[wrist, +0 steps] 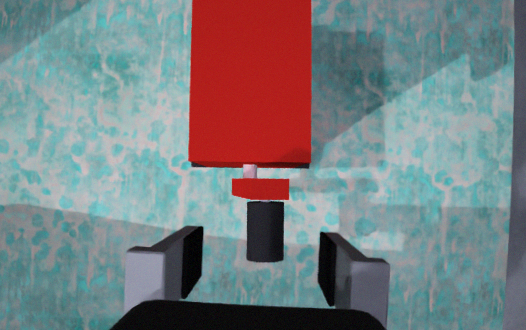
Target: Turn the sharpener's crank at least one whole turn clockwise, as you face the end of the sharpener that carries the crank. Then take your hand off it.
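Places are measured from the arm's base along level axes (x left, y ahead, z down), in millimetres.
Where they show: gripper, fingertip midpoint: (260,254).
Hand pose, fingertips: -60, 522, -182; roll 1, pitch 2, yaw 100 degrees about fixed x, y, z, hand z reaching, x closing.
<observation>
Things, the pixels of their centre, and the offset from my fingertips, as dx, dy, dz. "spot": a spot on its surface instead. Level surfaces: height alone.
- sharpener at a spot on its surface: (250,80) spot: +92, +7, +74
- short pale shaft at the middle of its body: (250,173) +37, +0, +120
- crank's black cylindrical handle at a spot on its surface: (265,232) spot: +2, +4, +61
- pinkish surface at its surface level: dz +202
The sharpener (250,80) is a red box seen from above, at the top middle of the wrist view. A short pale shaft (250,171) comes out of its near end and carries the red crank arm (260,189). The crank's black cylindrical handle (265,232) points from the arm toward the gripper. My gripper (260,254) is open, with one finger on each side of the handle's line and a gap on both sides. The fingers do not touch the handle. The sharpener's far end is out of view.
The sharpener stands on a mottled turquoise and pinkish surface (100,165). Shadows fall across it, to the right of the sharpener and near the gripper. A grey strip (519,150) runs along the right edge of the view, beyond the surface's edge.
</observation>
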